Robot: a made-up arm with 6 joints. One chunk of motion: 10 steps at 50 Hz.
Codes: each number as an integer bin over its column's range. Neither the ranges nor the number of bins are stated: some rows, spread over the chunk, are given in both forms.
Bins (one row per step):
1: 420 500 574 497 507 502
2: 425 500 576 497 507 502
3: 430 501 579 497 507 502
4: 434 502 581 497 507 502
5: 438 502 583 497 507 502
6: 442 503 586 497 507 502
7: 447 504 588 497 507 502
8: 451 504 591 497 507 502
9: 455 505 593 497 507 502
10: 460 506 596 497 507 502
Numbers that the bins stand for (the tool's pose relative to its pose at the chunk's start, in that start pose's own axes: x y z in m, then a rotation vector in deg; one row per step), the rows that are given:
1: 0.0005 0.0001 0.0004 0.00 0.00 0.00
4: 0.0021 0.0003 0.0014 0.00 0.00 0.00
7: 0.0037 0.0005 0.0024 0.00 0.00 0.00
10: 0.0053 0.0007 0.0035 0.00 0.00 0.00
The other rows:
2: 0.0011 0.0001 0.0007 0.00 0.00 0.00
3: 0.0017 0.0002 0.0011 0.00 0.00 0.00
5: 0.0026 0.0003 0.0017 0.00 0.00 0.00
6: 0.0031 0.0004 0.0021 0.00 0.00 0.00
8: 0.0042 0.0005 0.0028 0.00 0.00 0.00
9: 0.0047 0.0006 0.0031 0.00 0.00 0.00

